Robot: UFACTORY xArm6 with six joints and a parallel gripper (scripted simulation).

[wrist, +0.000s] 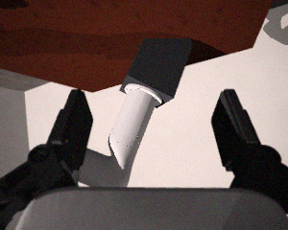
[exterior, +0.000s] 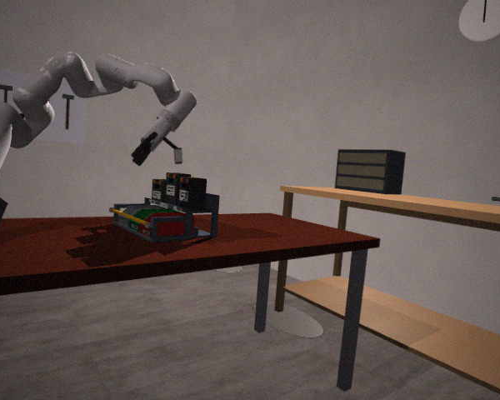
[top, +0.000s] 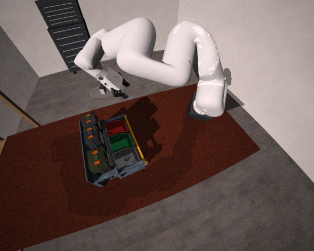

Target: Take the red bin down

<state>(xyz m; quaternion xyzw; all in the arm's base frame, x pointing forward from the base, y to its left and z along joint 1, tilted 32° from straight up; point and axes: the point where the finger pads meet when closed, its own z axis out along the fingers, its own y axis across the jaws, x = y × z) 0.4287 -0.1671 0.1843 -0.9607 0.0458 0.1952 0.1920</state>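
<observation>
My hand is 180 mm to the right of the yellow bar and 220 mm above it. The rest, counted from my hand: grey bin 60 mm ahead, 310 mm to the left, 240 mm below; then red open bin 130 mm ahead, 100 mm to the left, 240 mm below; then green bin 100 mm ahead, 210 mm to the left, 240 mm below.
</observation>
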